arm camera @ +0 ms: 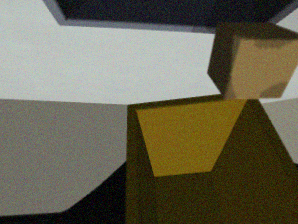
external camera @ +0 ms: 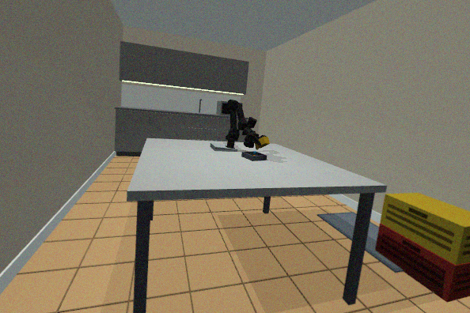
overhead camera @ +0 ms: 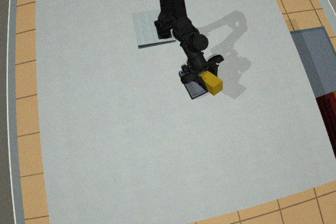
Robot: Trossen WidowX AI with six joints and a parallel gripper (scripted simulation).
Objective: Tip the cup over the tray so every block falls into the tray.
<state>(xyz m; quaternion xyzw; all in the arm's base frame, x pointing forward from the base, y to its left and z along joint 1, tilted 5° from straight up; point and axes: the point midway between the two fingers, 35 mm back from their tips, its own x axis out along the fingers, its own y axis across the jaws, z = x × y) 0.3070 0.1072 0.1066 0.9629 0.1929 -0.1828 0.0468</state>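
My gripper tip is now 70 mm past the blue block, 20 mm to the left of it and 70 mm above it. Also, from my gripper tip: orange block 80 mm behind, 20 mm to the right, 100 mm below; square yellow cup 30 mm above.
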